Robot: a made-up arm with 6 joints. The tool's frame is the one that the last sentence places.
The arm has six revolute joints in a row. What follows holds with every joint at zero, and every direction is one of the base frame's.
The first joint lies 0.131 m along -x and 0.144 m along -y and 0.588 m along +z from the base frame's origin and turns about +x.
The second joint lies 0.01 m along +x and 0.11 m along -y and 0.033 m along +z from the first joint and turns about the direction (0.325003, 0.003, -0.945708).
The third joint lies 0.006 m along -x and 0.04 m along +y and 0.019 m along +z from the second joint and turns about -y.
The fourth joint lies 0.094 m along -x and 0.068 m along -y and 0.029 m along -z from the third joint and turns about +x.
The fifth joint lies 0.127 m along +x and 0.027 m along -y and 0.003 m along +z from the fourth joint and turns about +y.
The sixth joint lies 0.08 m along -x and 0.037 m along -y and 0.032 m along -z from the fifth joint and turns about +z.
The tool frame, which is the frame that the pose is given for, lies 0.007 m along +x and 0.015 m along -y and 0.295 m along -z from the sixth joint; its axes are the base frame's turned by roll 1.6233, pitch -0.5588 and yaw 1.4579 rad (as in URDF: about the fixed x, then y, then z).
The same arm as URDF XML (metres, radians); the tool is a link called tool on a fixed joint. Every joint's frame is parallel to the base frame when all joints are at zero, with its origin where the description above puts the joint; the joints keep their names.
<robot name="arm">
<link name="base_link"/>
<link name="link1"/>
<link name="link2"/>
<link name="link3"/>
<link name="link4"/>
<link name="link5"/>
<link name="link6"/>
<link name="tool"/>
<joint name="joint 1" type="continuous"><parent link="base_link"/><child link="link1"/><origin xyz="-0.131 -0.144 0.588" rpy="0 0 0"/><axis xyz="1 0 0"/></joint>
<joint name="joint 2" type="continuous"><parent link="link1"/><child link="link2"/><origin xyz="0.01 -0.11 0.033" rpy="0 0 0"/><axis xyz="0.325003 0.003 -0.945708"/></joint>
<joint name="joint 3" type="continuous"><parent link="link2"/><child link="link3"/><origin xyz="-0.006 0.04 0.019" rpy="0 0 0"/><axis xyz="0 -1 0"/></joint>
<joint name="joint 4" type="continuous"><parent link="link3"/><child link="link4"/><origin xyz="-0.094 -0.068 -0.029" rpy="0 0 0"/><axis xyz="1 0 0"/></joint>
<joint name="joint 5" type="continuous"><parent link="link4"/><child link="link5"/><origin xyz="0.127 -0.027 0.003" rpy="0 0 0"/><axis xyz="0 1 0"/></joint>
<joint name="joint 6" type="continuous"><parent link="link5"/><child link="link6"/><origin xyz="-0.08 -0.037 -0.032" rpy="0 0 0"/><axis xyz="0 0 1"/></joint>
<joint name="tool_fixed" type="fixed"><parent link="link6"/><child link="tool"/><origin xyz="0.007 -0.015 -0.295" rpy="1.6233 -0.5588 1.4579"/></joint>
</robot>

